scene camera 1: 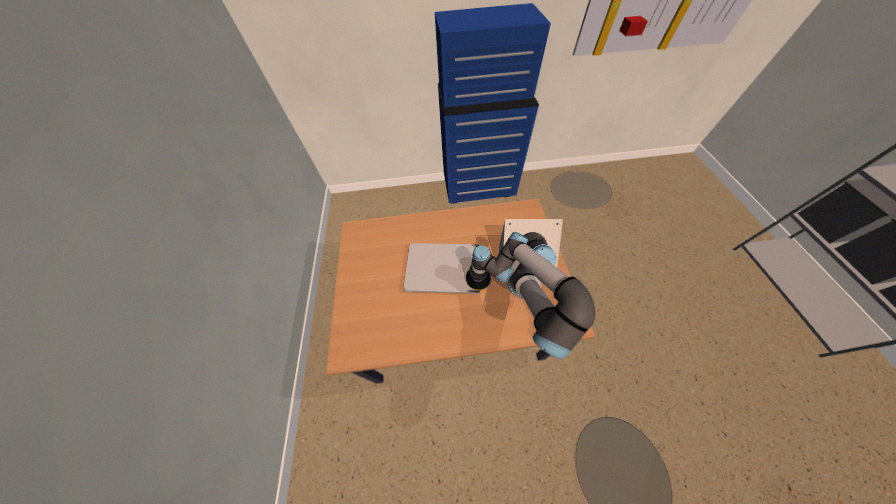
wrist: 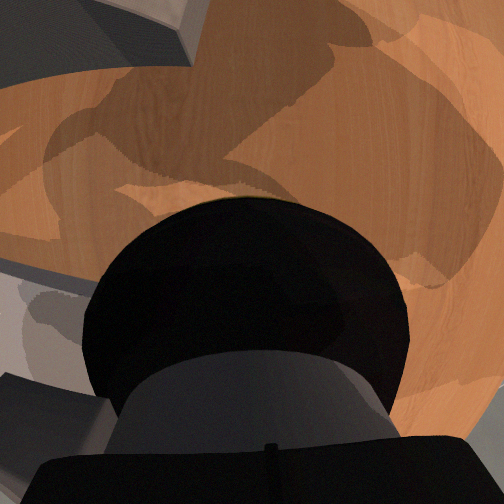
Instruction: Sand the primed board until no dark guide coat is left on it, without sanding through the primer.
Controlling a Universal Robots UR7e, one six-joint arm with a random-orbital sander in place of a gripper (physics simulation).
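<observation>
The primed board [scene camera 1: 438,268] is a light grey rectangle lying flat on the wooden table [scene camera 1: 407,325]. It looks evenly light; I see only the arm's shadow on it and no dark guide coat. The sander [scene camera 1: 477,278] on the arm's end is at the board's right near corner, with its pad down at the board's level. In the wrist view the black round pad [wrist: 245,300] fills the middle, a strip of the board [wrist: 30,325] shows at its left, and bare table wood lies beyond it. What is under the pad is hidden.
The arm's base stands on a white plate [scene camera 1: 532,231] at the table's far right. A tall blue drawer cabinet [scene camera 1: 488,103] stands against the back wall behind the table. A metal shelf rack [scene camera 1: 833,263] is at the room's right side.
</observation>
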